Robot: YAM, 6 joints.
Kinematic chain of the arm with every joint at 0, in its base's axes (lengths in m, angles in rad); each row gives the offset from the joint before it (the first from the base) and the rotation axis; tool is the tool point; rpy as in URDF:
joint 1: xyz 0 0 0.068 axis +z
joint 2: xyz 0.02 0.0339 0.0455 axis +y
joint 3: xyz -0.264 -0.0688 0 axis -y
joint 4: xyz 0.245 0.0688 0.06 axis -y
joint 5: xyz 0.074 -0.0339 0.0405 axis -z
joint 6: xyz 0.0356 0 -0.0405 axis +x
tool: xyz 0 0 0 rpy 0 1.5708 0
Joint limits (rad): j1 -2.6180..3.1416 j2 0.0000..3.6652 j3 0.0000..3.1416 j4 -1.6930..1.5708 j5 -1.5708..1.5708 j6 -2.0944..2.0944
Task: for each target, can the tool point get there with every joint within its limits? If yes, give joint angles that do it. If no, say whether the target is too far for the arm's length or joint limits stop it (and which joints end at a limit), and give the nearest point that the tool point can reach.
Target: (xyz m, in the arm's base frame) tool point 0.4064 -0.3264 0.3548
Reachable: yes | joints -0.6691 2.3292 1.9513 1.2570 0.1112 0.6932
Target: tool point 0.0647 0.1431 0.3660
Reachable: yes | joints 0.9759 0.6852 0.7090 0.1781 -0.8426 -1.7273
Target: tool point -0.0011 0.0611 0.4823
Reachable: yes | joints -2.1128 0.4226 1.4170 -0.7384 1.1475 -1.2261
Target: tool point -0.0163 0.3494 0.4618
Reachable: yes | joints 1.5339 1.6784 1.9772 -0.7786 -0.9592 1.7326
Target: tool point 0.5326 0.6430 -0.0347
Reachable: no: too far | nearest point 0.4055 0.4896 0.0015 | short by 0.202 m
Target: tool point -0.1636 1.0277 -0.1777
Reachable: no: too far | nearest point -0.0978 0.6141 -0.0582 | short by 0.436 m
